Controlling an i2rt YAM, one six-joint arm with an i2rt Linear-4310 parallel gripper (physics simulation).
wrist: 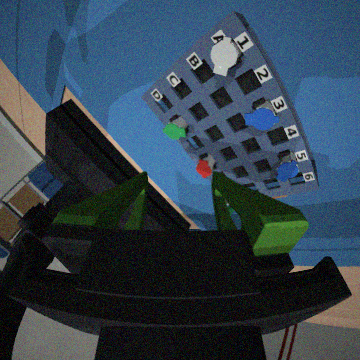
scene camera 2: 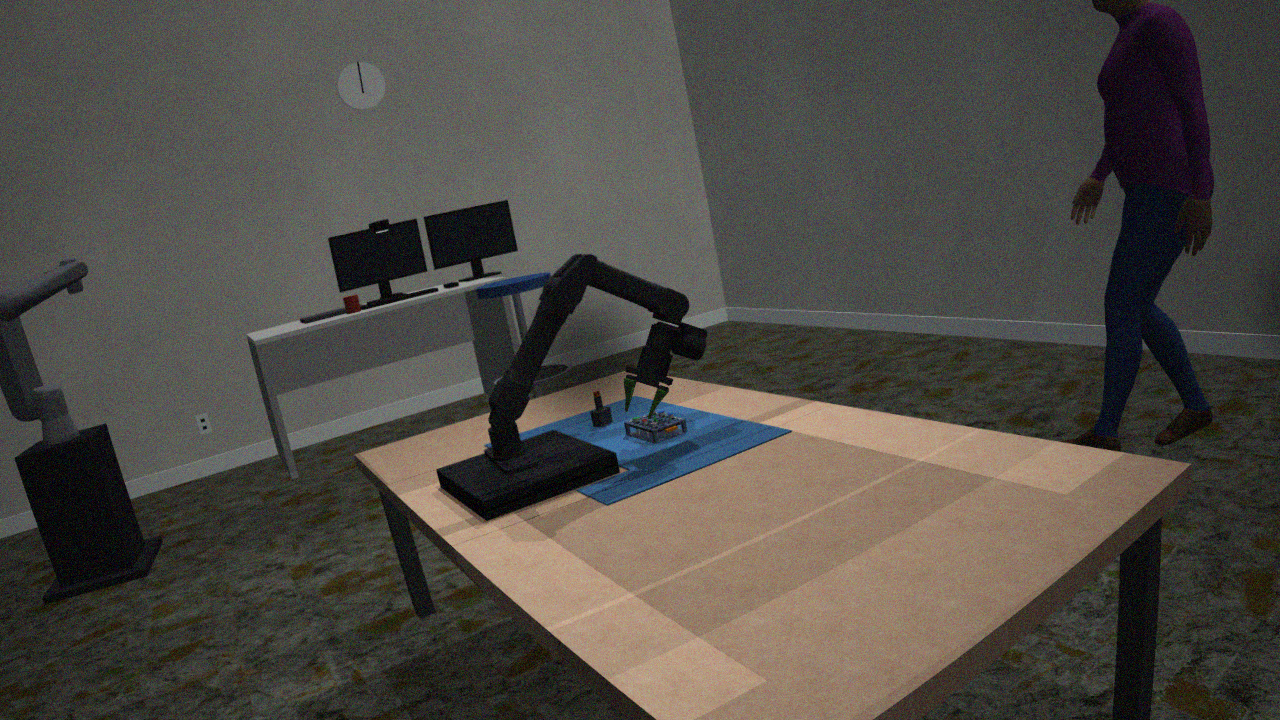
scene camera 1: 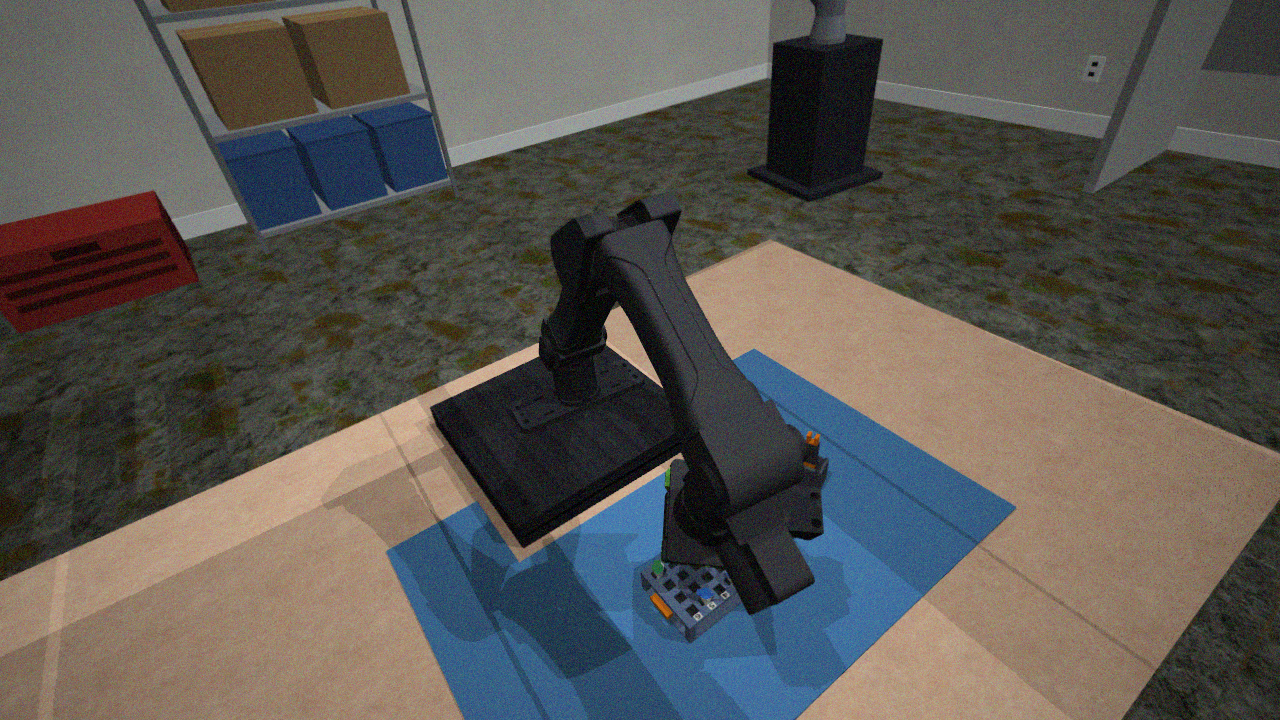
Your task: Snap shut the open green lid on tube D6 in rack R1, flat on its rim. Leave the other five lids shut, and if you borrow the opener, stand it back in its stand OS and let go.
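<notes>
Rack R1 is a grey-blue grid rack on the blue mat. In the wrist view a white lid is at A1, blue lids are at A3 and A5, a green lid is at D2 and a red lid is at D4. The D6 corner and its open green lid are hidden behind the right finger in the wrist view. My gripper is partly open and empty, its green fingertips above the rack's D side. The opener stands upright in its stand.
The blue mat lies on the wooden table. The arm's black base plate is beside the mat. An orange piece is at the rack's side. A person is beyond the table.
</notes>
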